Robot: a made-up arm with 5 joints.
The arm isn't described. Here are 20 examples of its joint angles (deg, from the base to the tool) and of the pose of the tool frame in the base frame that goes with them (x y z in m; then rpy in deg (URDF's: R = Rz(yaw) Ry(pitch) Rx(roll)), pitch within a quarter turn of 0, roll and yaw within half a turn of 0).
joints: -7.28 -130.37 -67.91 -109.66 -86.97
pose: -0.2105 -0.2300 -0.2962 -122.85 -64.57 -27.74
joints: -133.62 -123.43 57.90 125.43 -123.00
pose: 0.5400 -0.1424 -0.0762 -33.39 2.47 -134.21
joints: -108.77 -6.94 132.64 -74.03 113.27
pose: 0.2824 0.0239 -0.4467 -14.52 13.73 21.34
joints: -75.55 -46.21 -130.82 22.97 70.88
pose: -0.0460 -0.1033 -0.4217 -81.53 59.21 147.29
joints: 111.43 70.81 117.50 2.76 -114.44
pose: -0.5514 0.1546 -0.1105 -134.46 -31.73 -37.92
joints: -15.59 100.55 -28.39 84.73 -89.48
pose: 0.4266 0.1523 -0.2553 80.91 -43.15 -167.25
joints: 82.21 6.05 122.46 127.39 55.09
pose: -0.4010 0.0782 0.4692 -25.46 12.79 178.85
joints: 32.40 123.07 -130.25 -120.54 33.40
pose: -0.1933 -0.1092 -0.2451 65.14 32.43 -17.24
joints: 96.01 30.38 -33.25 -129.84 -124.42
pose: 0.1122 -0.3967 0.5747 142.21 9.52 94.21
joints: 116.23 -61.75 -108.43 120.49 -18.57
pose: 0.1518 -0.3190 0.5270 -47.35 -4.64 131.82
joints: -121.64 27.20 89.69 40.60 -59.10
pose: 0.3494 -0.1036 -0.5535 101.51 -1.58 -173.40
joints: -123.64 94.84 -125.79 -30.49 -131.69
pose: -0.1037 0.0994 0.3600 115.39 38.34 -45.28
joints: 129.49 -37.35 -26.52 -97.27 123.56
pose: 0.0095 -0.5696 0.1918 -123.10 -20.92 -28.14
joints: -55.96 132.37 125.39 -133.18 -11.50
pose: 0.3358 -0.0702 0.5372 -125.31 24.28 -117.28
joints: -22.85 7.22 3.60 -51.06 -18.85
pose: 0.3680 -0.6221 -0.0572 -10.46 -26.56 29.50
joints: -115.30 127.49 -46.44 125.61 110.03
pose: -0.2484 0.1819 -0.0162 15.63 16.89 135.13
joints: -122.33 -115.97 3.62 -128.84 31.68
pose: 0.2524 -0.2132 0.3774 -85.51 11.69 44.88
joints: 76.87 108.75 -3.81 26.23 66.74
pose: 0.0505 0.1579 0.4912 -80.70 -42.09 57.58
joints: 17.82 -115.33 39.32 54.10 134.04
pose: -0.3896 -0.2205 0.2455 -36.36 -57.85 121.51
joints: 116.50 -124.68 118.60 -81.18 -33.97
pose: -0.5702 -0.4255 -0.1258 -32.10 -41.44 -28.86
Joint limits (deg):
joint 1: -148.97..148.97
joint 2: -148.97..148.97
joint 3: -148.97..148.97
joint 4: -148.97..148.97
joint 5: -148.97..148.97
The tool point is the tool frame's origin. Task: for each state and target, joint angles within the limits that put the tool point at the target. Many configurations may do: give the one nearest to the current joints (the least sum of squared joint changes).
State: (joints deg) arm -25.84 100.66 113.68 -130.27 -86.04
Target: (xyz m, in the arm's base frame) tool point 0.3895 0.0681 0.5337
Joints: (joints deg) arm -37.94 114.71 97.42 -127.27 -74.96
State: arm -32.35 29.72 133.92 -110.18 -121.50
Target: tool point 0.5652 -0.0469 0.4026
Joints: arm -29.63 14.55 98.68 -116.35 -130.39
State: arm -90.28 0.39 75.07 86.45 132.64
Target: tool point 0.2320 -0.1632 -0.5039
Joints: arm -122.63 -2.01 97.48 74.76 102.98
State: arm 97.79 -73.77 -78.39 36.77 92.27
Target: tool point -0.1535 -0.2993 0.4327
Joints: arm 147.96 -67.90 -107.78 35.45 95.56
